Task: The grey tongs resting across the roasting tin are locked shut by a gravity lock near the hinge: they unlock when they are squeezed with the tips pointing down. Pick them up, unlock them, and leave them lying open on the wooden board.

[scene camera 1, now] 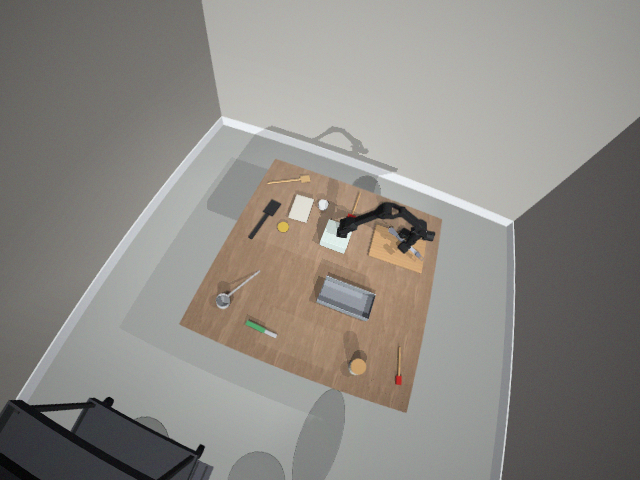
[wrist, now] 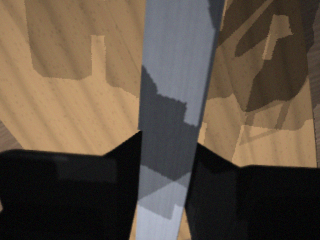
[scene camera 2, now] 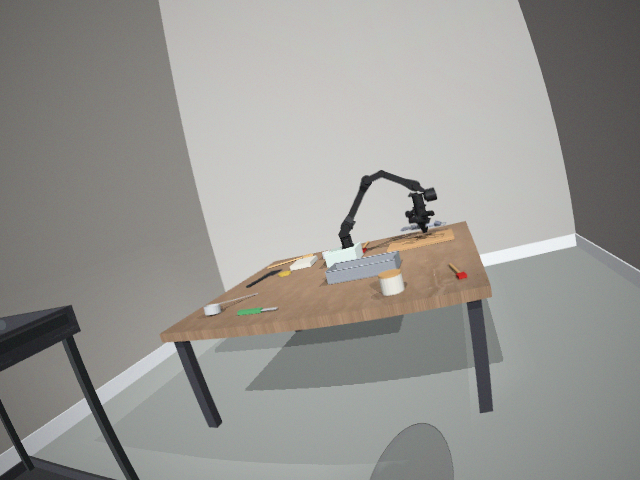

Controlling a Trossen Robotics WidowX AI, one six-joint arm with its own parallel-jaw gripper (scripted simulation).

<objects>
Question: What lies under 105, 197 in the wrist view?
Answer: The gripper.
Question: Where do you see a wooden board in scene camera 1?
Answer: At 384, 245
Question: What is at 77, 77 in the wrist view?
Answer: A wooden board.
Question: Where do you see a grey roasting tin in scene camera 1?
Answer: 343, 297
</objects>
